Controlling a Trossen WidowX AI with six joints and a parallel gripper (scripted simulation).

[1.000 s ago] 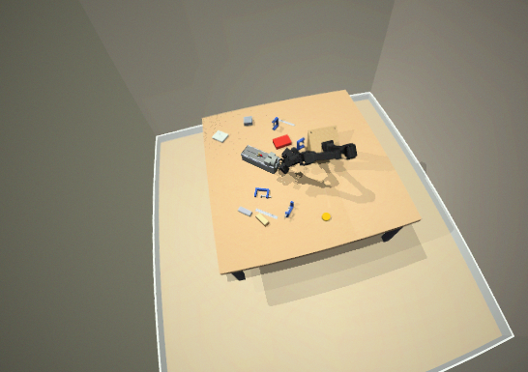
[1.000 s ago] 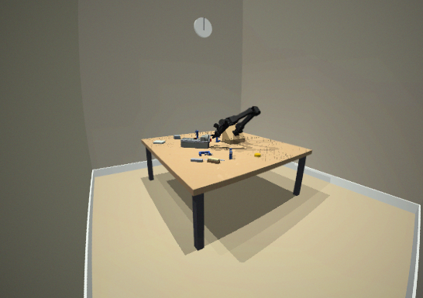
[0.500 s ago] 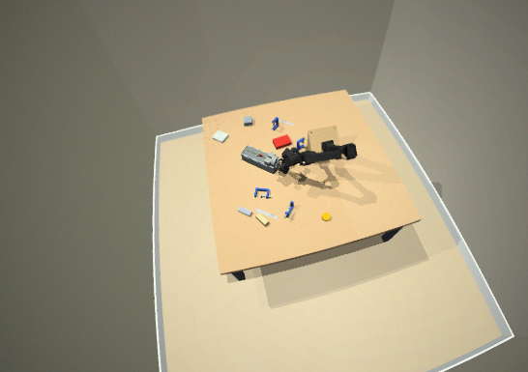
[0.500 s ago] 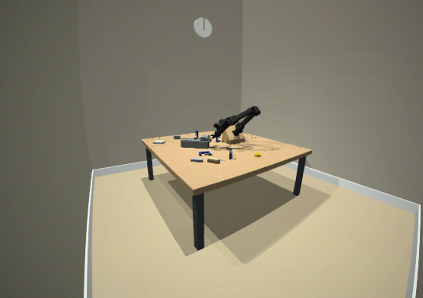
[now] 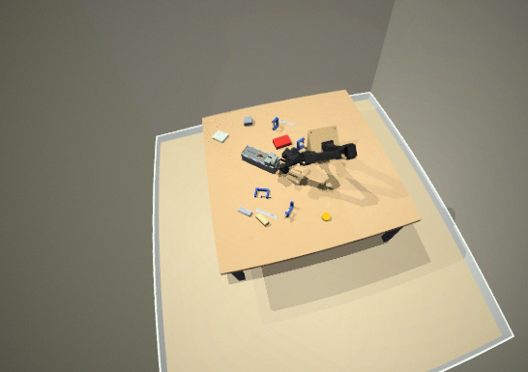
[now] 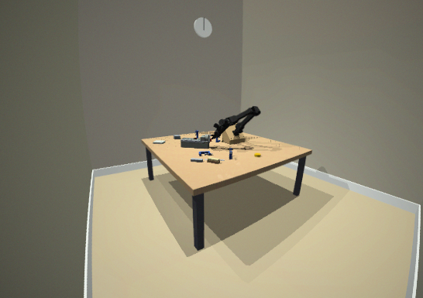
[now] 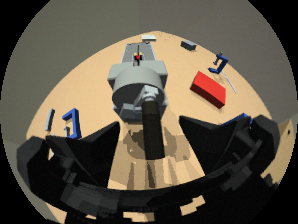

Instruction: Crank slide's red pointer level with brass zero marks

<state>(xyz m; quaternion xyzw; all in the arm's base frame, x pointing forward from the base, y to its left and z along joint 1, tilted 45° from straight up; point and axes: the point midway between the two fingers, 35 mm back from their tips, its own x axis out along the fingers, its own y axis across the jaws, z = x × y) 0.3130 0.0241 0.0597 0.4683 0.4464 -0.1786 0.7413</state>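
The dark crank handle is 10 mm behind my gripper tip, 10 mm to the left of it and 30 mm above it. Also, from my gripper tip: red pointer 120 mm ahead, 90 mm to the right, 10 mm below; tan block 210 mm ahead, 330 mm to the left, 70 mm below; yellow disc 170 mm behind, 420 mm to the left, 80 mm below.
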